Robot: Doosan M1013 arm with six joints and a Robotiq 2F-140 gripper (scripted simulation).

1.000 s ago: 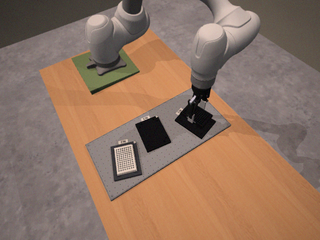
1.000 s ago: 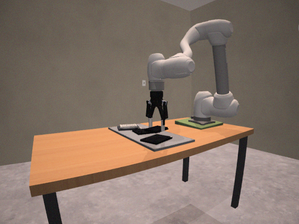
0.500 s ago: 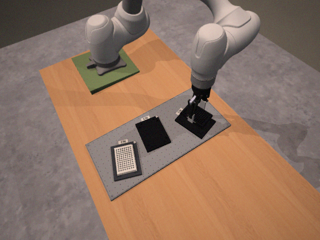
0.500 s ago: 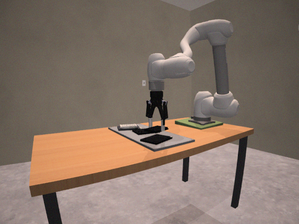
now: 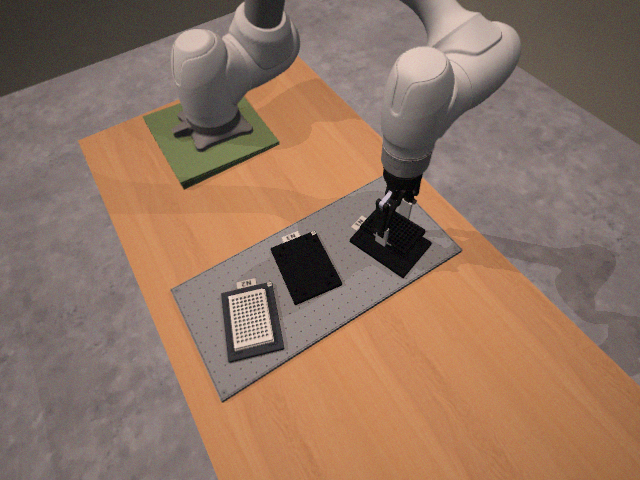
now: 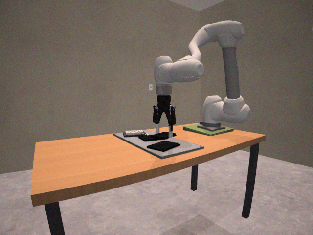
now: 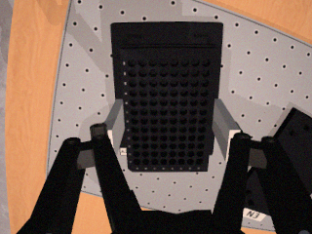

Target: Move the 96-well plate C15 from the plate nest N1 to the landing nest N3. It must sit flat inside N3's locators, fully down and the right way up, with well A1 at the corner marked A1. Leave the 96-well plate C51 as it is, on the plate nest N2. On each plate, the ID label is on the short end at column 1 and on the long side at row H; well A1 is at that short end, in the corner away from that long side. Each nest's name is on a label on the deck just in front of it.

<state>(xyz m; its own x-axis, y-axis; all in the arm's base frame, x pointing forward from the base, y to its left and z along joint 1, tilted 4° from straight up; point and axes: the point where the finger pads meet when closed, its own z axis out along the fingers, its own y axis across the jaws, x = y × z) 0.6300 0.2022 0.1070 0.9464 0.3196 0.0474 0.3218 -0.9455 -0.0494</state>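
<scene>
The black 96-well plate C15 lies 20 mm below my hand. Round my hand: black plate nest N1 (80 mm below); then black landing nest N3 (50 mm behind, 210 mm to the right, 80 mm below); then N1 label (90 mm behind, 30 mm to the right, 90 mm below).
</scene>
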